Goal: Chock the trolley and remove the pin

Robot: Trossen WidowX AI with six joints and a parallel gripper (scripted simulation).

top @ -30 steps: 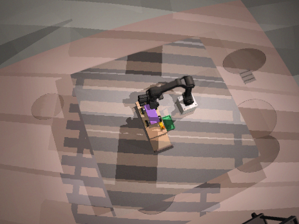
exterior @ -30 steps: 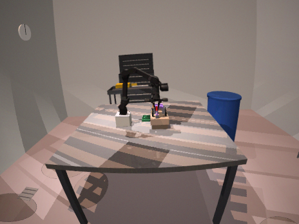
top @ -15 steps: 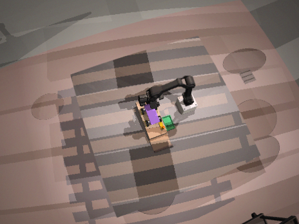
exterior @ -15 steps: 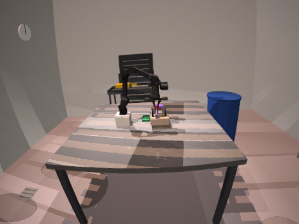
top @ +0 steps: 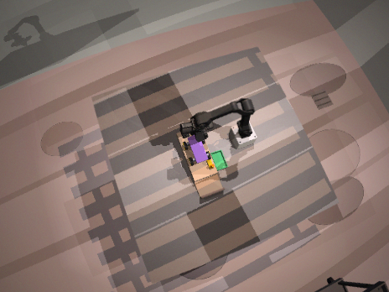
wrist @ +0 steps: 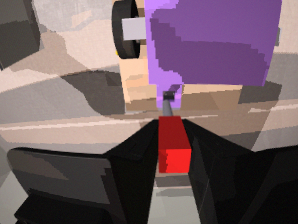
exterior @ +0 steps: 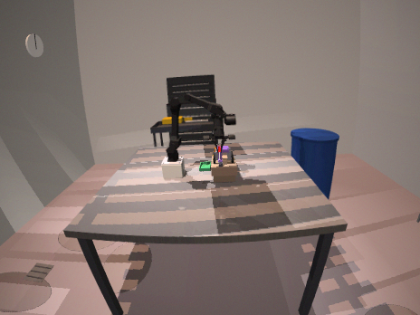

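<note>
Now: the green tray 18 cm to the left of my gripper tip, 17 cm below it and 11 cm behind it. The rest, counted from my gripper tip: red-headed stop pin (right at my gripper tip); purple trolley (11 cm to the left, 5 cm below, 2 cm ahead); tan ramp (12 cm below, 11 cm to the left, 2 cm ahead).
</note>
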